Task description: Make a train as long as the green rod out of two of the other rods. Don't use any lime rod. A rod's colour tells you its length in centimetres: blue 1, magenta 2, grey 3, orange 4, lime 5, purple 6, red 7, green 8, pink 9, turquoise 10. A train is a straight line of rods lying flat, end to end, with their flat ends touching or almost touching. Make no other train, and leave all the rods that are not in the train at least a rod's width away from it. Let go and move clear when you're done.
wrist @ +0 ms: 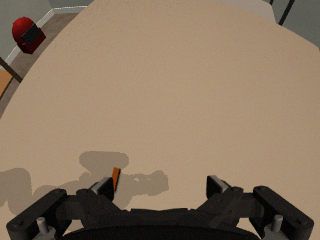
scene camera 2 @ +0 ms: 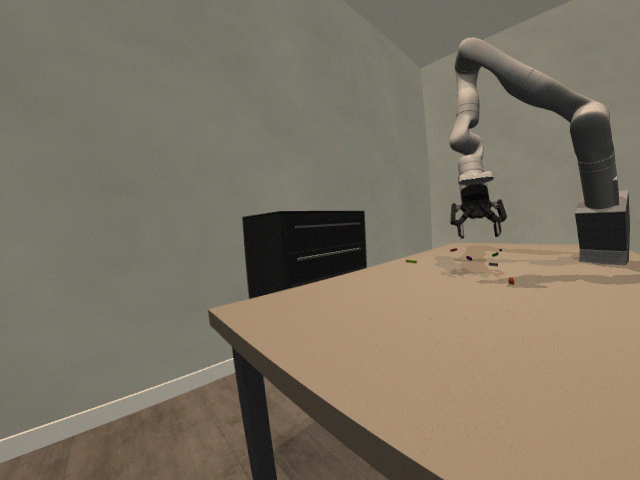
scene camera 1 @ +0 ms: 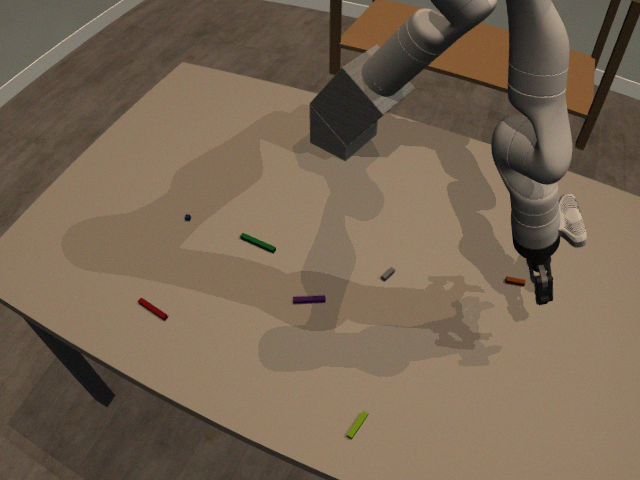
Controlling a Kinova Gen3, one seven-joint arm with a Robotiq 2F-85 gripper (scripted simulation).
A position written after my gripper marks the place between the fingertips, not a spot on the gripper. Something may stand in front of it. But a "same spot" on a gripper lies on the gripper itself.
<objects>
my gripper: wrist; scene camera 2; scene camera 1 537,279
same spot on my gripper: (scene camera 2: 495,219) = (wrist: 90,193)
</objects>
